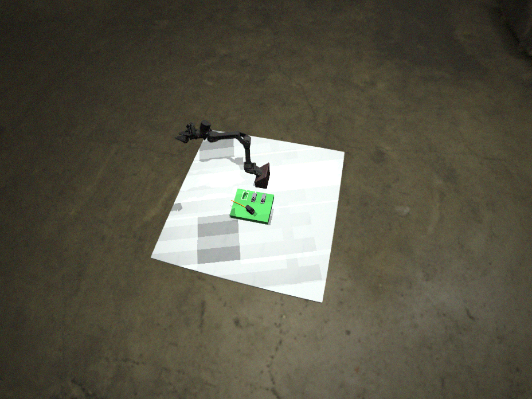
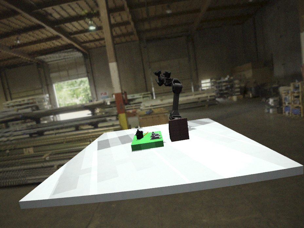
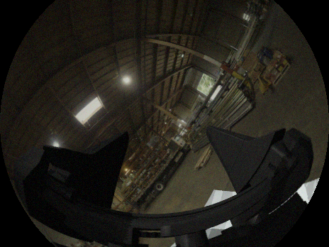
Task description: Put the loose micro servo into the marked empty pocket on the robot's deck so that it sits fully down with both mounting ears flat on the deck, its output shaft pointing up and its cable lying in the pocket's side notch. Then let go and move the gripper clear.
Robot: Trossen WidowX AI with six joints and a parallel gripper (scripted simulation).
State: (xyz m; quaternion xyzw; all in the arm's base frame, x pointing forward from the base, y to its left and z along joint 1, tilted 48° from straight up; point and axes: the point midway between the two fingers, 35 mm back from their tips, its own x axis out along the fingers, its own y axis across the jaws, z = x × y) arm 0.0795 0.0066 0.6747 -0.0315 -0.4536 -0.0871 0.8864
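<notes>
My gripper tip is 21 cm short of the green deck, 50 cm to the right of it and 56 cm above it.
</notes>
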